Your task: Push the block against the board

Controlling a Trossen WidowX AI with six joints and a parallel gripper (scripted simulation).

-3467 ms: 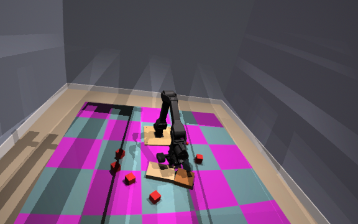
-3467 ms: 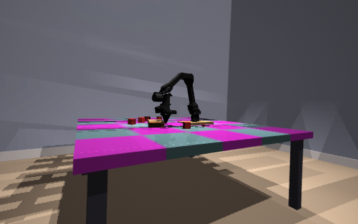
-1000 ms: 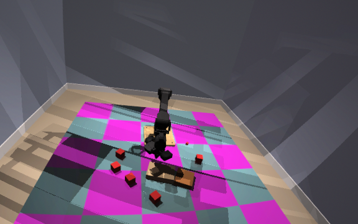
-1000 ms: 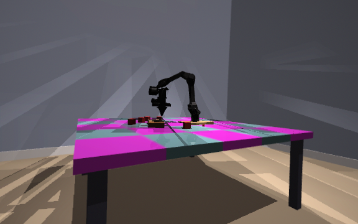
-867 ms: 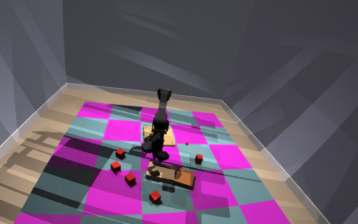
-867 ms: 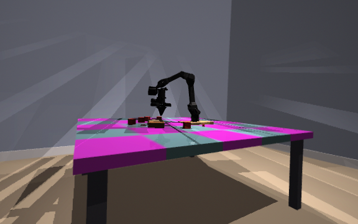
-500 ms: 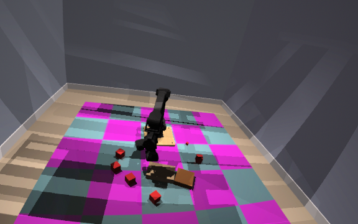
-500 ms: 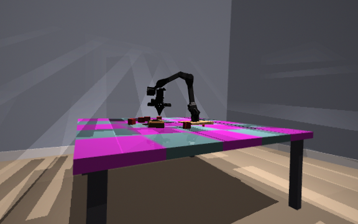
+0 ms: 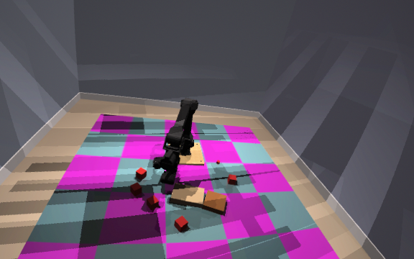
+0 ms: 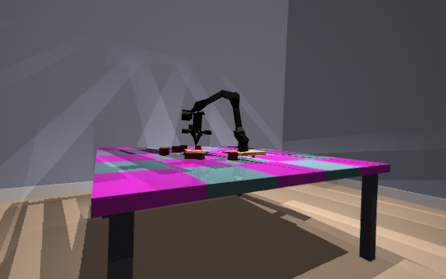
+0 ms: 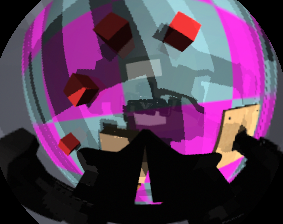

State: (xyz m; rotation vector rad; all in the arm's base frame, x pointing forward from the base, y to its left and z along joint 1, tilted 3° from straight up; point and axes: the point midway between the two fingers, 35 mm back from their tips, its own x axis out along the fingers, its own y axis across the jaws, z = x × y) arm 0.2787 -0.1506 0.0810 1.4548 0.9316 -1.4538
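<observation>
Right now my gripper tip is 9 cm to the right of the tan board, 7 cm short of it and 4 cm above it. The rest, counted from my gripper tip: square block: 21 cm to the left, 13 cm ahead, 4 cm below.
</observation>
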